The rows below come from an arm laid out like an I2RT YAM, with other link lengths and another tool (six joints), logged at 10 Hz.
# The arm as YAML. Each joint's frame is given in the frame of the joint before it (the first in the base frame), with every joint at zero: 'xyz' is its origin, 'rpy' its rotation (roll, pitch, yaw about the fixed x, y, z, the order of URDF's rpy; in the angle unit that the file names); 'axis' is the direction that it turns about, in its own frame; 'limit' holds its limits. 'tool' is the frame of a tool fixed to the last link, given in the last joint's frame.
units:
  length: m
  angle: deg
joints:
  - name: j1
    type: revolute
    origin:
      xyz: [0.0, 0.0, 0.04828]
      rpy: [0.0, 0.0, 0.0]
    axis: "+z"
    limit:
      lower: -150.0
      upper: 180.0
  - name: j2
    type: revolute
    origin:
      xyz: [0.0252, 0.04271, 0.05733]
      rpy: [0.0, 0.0, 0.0]
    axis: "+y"
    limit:
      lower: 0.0
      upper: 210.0
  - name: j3
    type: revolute
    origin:
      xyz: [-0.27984, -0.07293, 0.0]
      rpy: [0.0, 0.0, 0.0]
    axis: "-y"
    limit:
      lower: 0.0
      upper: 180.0
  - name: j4
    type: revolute
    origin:
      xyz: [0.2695, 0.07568, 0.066]
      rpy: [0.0, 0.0, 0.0]
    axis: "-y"
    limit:
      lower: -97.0
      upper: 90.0
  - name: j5
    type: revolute
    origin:
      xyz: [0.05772, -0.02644, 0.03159]
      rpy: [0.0, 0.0, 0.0]
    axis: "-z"
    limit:
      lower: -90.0
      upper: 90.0
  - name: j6
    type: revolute
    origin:
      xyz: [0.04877, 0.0, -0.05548]
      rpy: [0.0, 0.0, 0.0]
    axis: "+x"
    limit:
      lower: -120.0
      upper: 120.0
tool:
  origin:
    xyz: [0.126, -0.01, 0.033]
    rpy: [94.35, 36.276, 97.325]
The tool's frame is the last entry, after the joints.
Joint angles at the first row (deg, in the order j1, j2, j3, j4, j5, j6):
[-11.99, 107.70, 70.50, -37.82, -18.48, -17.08]
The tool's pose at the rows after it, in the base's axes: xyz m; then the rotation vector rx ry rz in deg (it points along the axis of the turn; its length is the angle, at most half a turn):
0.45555, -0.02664, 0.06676, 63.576, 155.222, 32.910
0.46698, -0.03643, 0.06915, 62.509, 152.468, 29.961
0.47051, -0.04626, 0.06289, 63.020, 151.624, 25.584
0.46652, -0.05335, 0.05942, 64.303, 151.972, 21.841
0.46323, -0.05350, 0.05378, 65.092, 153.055, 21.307
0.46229, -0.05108, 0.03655, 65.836, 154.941, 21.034
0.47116, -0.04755, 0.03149, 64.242, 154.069, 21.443
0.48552, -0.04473, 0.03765, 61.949, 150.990, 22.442
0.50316, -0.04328, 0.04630, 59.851, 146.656, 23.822
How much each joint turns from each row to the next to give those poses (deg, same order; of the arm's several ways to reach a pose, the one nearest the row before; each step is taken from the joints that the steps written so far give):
[-0.04, -0.26, 3.02, 0.26, 1.92, 0.06]
[-0.07, 0.33, 0.32, 3.02, 2.28, -0.02]
[0.07, 0.87, 0.00, 1.48, 3.17, -0.04]
[0.00, 0.11, -0.02, -0.74, 2.57, 0.02]
[-0.02, 0.57, 0.00, -0.74, 0.22, 0.00]
[0.26, 2.31, 0.00, 0.32, -0.02, 0.02]
[0.63, 1.16, 0.00, 2.65, -0.02, 0.02]
[0.68, 0.02, 0.02, 3.80, -0.02, 0.44]
[0.59, 0.09, -0.02, 5.01, 0.00, 0.92]

